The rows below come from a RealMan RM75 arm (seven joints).
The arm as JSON. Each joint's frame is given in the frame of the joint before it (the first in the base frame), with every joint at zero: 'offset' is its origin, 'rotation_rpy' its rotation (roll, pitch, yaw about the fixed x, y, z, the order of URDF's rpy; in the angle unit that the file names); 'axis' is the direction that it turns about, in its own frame. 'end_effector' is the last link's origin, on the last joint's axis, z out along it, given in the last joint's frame.
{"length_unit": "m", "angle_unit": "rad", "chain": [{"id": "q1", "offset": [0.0, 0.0, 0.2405], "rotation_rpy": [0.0, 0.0, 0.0], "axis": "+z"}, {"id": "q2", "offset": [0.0, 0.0, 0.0], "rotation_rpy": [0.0, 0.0, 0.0], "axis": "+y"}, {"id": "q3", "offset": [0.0, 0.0, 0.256], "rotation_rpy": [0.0, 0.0, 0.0], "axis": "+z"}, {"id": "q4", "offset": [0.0, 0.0, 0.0], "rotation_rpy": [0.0, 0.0, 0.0], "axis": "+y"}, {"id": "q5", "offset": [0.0, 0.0, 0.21], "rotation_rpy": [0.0, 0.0, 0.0], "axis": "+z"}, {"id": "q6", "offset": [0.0, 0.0, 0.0], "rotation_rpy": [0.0, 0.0, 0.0], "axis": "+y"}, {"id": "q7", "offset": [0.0, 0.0, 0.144], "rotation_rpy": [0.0, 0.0, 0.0], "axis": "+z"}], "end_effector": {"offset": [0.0, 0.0, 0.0], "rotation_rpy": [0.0, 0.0, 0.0]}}
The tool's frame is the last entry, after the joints.
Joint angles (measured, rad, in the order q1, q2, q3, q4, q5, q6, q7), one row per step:
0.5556, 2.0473, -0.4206, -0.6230, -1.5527, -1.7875, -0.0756
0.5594, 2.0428, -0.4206, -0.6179, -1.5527, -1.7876, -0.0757
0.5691, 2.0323, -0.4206, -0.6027, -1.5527, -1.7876, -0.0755
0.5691, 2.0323, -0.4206, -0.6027, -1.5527, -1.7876, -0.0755
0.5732, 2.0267, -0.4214, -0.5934, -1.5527, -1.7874, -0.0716
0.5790, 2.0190, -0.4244, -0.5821, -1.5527, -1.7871, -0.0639
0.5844, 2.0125, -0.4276, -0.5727, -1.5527, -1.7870, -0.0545
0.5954, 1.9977, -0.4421, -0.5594, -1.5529, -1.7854, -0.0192
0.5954, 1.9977, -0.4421, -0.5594, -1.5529, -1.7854, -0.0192
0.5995, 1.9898, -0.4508, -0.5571, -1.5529, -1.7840, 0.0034
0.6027, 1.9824, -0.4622, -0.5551, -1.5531, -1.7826, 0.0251
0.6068, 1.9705, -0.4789, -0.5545, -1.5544, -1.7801, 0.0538
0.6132, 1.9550, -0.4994, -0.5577, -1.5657, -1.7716, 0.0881
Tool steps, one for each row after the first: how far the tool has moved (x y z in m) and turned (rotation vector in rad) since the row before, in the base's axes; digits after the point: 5 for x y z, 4 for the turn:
-0.00044, 0.00104, 0.00084, -0.0008, -0.0004, 0.0021
-0.00113, 0.00253, 0.00143, -0.0043, 0.0015, 0.0041
0.00000, 0.00000, 0.00000, 0.0000, 0.0000, 0.0000
-0.00023, 0.00108, 0.00045, -0.0066, 0.0031, -0.0006
-0.00063, 0.00154, 0.00059, -0.0113, 0.0034, -0.0001
-0.00078, 0.00138, 0.00042, -0.0123, 0.0039, -0.0003
-0.00225, 0.00315, 0.00120, -0.0388, 0.0059, -0.0027
0.00000, 0.00000, 0.00000, 0.0000, 0.0000, 0.0000
-0.00090, 0.00148, 0.00130, -0.0210, 0.0010, -0.0033
-0.00083, 0.00119, 0.00072, -0.0224, -0.0009, -0.0029
-0.00093, 0.00177, 0.00170, -0.0287, -0.0063, -0.0038
-0.00086, 0.00304, 0.00185, -0.0352, -0.0202, -0.0082

